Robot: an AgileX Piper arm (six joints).
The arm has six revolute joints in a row. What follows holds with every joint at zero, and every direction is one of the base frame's. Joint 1 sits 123 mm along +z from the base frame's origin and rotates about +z. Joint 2 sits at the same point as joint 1 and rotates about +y. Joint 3 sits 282.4 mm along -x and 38.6 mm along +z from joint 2 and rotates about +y. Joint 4 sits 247.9 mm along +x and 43.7 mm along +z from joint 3 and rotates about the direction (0.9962, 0, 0.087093). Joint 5 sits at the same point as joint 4 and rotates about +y. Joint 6 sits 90.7 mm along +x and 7.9 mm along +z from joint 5 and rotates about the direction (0.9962, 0, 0.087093). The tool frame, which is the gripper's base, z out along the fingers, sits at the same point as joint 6; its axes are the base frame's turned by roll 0, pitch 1.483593 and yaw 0 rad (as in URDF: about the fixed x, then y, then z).
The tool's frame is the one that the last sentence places.
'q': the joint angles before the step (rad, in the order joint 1, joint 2, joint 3, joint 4, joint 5, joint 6). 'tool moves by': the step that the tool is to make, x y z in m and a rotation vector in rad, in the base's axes. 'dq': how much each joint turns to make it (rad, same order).
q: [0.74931 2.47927 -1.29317 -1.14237 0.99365 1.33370]
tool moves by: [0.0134 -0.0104 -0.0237 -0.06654 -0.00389 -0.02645]
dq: [-0.03626 0.09643 -0.07140 -0.03304 0.04544 0.00217]
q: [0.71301 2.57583 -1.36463 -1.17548 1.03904 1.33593]
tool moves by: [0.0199 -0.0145 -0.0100 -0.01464 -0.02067 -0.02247]
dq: [-0.05789 0.04940 -0.05863 -0.04257 0.00696 0.00011]
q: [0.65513 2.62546 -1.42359 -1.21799 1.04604 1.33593]
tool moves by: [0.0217 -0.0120 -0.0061 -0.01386 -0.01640 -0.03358]
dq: [-0.05358 0.04751 -0.08515 -0.01183 0.01990 -0.03147]
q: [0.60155 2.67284 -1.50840 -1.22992 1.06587 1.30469]
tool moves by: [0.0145 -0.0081 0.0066 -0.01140 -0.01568 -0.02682]
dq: [-0.03372 0.00347 -0.04679 0.00131 0.02393 -0.03436]
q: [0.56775 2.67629 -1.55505 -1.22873 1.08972 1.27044]
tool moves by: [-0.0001 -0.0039 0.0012 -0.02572 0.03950 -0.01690]
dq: [-0.00783 0.00020 -0.00733 0.03230 0.02391 -0.05492]
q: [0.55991 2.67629 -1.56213 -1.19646 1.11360 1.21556]
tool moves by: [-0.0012 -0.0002 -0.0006 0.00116 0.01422 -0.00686]
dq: [0.00001 -0.00002 0.00016 0.01613 0.00074 -0.01324]
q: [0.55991 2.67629 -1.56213 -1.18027 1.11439 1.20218]
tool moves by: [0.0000 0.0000 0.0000 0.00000 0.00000 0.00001]
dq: [0.00000 0.00000 0.00000 -0.00001 -0.00001 0.00000]
